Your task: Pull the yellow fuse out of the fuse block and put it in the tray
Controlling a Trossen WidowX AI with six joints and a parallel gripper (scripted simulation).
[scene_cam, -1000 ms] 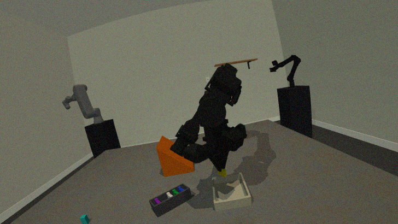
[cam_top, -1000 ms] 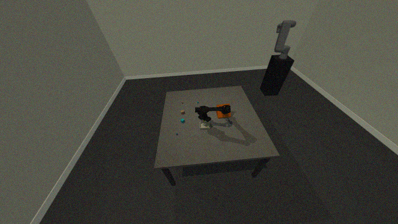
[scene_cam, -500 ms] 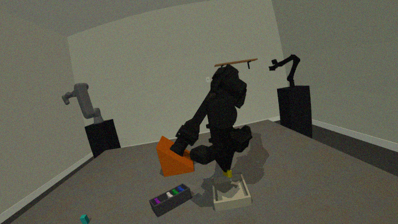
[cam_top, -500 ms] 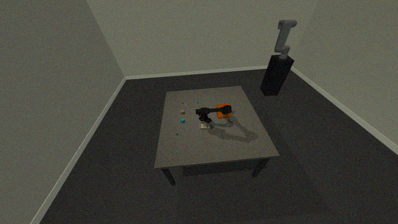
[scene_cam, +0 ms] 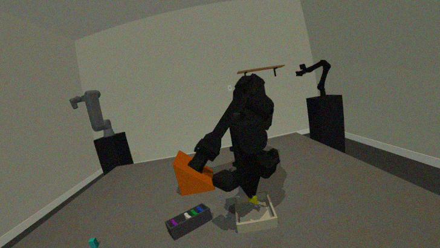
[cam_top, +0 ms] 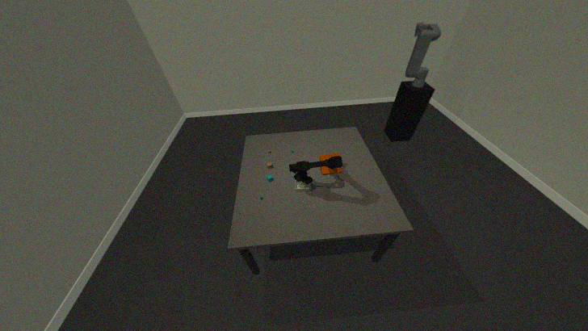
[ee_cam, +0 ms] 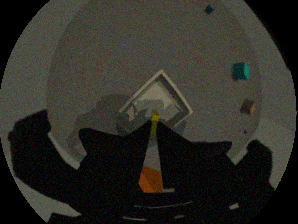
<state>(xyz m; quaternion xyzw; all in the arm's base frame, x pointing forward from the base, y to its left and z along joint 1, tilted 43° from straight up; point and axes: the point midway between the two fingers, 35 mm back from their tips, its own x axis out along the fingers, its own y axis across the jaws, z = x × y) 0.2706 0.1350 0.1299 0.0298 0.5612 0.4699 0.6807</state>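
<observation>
The yellow fuse lies 1 cm below my gripper tip. The rest, counted from my gripper tip: tray 6 cm below.
</observation>
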